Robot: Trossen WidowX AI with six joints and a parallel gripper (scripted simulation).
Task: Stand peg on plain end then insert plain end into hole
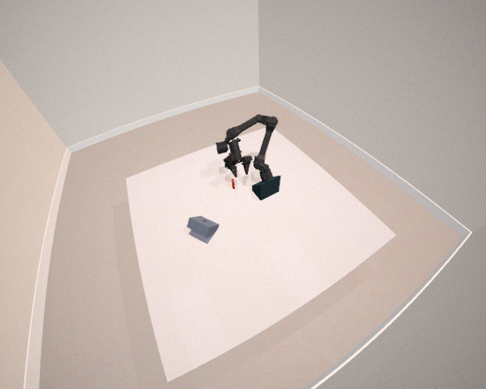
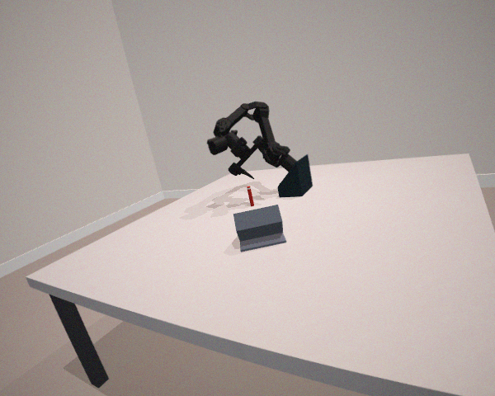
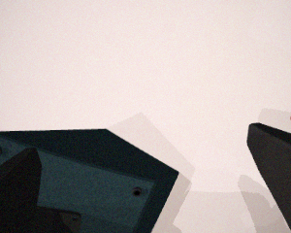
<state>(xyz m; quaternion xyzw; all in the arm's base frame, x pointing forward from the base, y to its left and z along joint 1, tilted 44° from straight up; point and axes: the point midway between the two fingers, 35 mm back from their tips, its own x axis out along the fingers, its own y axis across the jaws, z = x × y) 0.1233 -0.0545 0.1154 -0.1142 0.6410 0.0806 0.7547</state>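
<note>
Right now my gripper tip is 3 cm short of the red peg, 6 cm to the left of it and 8 cm above it. Round my gripper tip: grey sloped panel (33 cm ahead, 9 cm to the left, 9 cm below).
</note>
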